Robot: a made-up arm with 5 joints. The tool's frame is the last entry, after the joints.
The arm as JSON. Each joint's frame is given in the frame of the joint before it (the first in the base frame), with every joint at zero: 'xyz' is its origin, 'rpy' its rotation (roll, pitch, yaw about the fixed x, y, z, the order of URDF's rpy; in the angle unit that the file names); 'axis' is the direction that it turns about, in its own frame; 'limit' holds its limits. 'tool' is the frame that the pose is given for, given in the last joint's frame.
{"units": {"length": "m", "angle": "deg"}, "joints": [
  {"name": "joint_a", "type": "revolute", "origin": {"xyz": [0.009, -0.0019, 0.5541], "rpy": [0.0, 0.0, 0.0]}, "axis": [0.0, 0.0, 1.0], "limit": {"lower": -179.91, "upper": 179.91}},
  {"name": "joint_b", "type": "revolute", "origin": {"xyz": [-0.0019, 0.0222, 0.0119], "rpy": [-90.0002, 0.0, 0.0]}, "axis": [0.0, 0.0, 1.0], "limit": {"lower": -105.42, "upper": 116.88}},
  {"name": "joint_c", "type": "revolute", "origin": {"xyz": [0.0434, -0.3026, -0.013], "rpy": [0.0, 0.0, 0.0]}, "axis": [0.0, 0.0, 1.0], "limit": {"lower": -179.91, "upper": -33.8}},
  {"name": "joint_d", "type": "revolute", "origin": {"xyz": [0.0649, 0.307, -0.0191], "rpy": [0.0, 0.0, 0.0]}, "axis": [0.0, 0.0, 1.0], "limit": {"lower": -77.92, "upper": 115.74}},
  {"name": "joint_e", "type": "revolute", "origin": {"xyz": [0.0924, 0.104, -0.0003], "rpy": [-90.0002, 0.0, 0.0]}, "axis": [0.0, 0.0, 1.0], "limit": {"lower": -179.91, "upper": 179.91}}
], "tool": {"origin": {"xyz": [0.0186, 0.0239, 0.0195], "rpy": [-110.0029, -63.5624, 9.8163]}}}
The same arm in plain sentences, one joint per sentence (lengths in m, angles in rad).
The arm has five revolute joints in a row. What follows holds with every joint at zero, and every direction is one of the base frame's.
Joint 1 lies 0.009 m along +x and 0.0019 m along -y and 0.5541 m along +z from the base frame's origin and turns about +z, from -3.14 to 3.14 rad.
Joint 2 lies 0.0019 m along -x and 0.0222 m along +y and 0.0119 m along +z from joint 1 and turns about +y, from -1.8399 to 2.0399 rad.
Joint 3 lies 0.0434 m along +x and 0.013 m along -y and 0.3026 m along +z from joint 2 and turns about +y, from -3.14 to -0.5899 rad.
Joint 4 lies 0.0649 m along +x and 0.0191 m along -y and 0.307 m along -z from joint 3 and turns about +y, from -1.36 to 2.02 rad.
Joint 5 lies 0.0924 m along +x and 0.0003 m along -y and 0.104 m along -z from joint 4 and turns about -z, from -3.14 to 3.14 rad.
The tool frame, which is the frame that the pose is given for, lies 0.0186 m along +x and 0.0239 m along -y and 0.0195 m along -z from joint 5; its axes are the base frame's turned by roll 1.2217, pitch 1.1094 and yaw -0.1713 rad (as in URDF: about the fixed x, then y, then z).

